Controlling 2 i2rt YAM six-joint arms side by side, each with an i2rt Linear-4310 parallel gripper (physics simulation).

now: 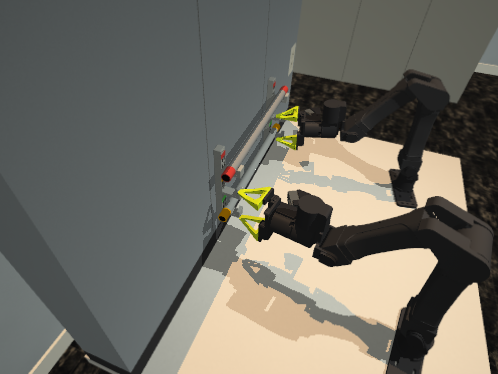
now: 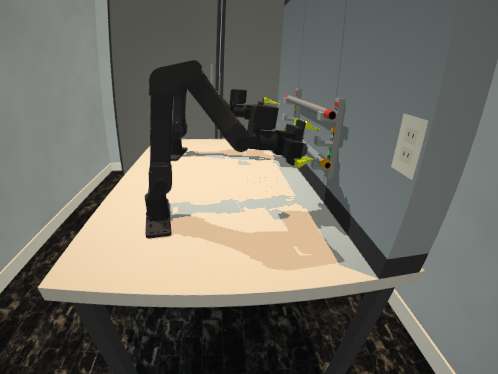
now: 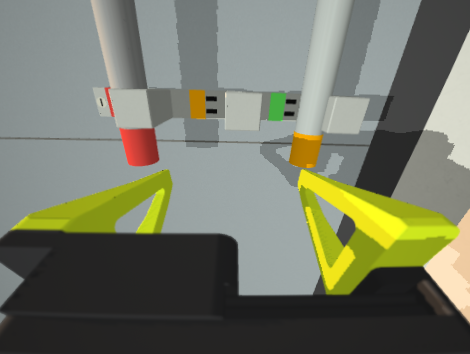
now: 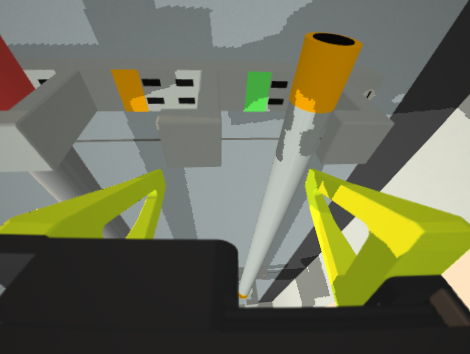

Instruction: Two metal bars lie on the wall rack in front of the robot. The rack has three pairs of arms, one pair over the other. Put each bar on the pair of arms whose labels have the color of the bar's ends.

same spot on grey wall: (image 3: 248,191) = (image 1: 199,218)
